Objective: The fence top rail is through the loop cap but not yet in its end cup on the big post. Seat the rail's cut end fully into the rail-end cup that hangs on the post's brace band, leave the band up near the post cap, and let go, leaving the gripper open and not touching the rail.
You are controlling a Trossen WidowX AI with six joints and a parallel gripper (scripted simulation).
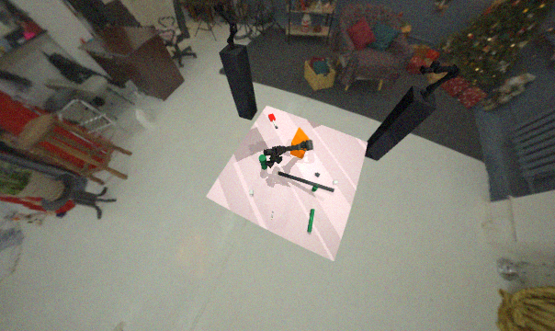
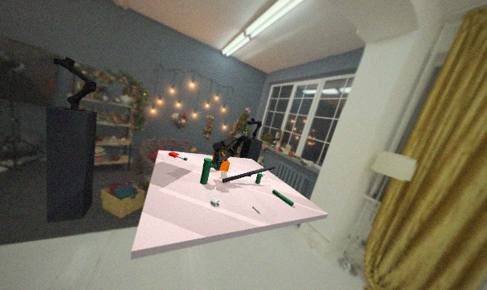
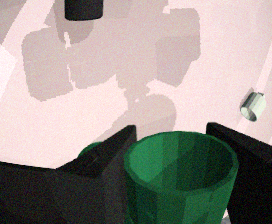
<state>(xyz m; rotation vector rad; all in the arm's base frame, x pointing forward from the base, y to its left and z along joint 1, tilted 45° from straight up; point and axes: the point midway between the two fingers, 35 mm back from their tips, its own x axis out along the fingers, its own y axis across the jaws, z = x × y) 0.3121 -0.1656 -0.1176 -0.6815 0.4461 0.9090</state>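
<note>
Now: the green cup 30 mm above my gripper tip, 20 mm to the right of it and 20 mm behind it. Also, from my gripper tip: white piece: 280 mm ahead, 100 mm below, 90 mm to the right; green loop cap: 450 mm to the left, 20 mm below, 20 mm ahead; screw: 380 mm ahead, 170 mm to the left, 110 mm below.
</note>
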